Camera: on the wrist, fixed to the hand. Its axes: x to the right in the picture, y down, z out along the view.
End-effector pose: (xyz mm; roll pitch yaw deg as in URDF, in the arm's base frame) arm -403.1 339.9 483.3 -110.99 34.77 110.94
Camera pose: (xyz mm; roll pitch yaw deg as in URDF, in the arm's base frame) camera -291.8 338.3 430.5 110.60 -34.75 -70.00
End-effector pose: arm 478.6 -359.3 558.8 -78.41 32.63 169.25
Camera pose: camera 550.6 -320.9 466.5 77.91 -33.03 -11.54
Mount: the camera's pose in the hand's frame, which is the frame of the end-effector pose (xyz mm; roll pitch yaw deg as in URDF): -3.8 99.5 -72.6 -0.93 -0.73 -179.74
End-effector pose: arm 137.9 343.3 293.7 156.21 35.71 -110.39
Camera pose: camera 59.4 309.4 382.4 -157.18 -34.94 69.68
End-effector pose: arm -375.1 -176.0 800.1 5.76 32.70 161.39
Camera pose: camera -374.1 -288.5 749.8 -6.91 -33.40 -18.21
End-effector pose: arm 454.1 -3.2 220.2 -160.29 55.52 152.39
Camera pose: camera 485.4 113.8 243.0 160.06 -54.92 -28.46
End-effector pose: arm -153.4 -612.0 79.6 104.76 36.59 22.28
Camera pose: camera -110.0 -545.7 174.0 -106.16 -36.15 -156.93
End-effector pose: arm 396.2 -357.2 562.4 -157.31 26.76 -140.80
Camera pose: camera 313.1 -270.4 589.6 156.64 -26.19 38.62
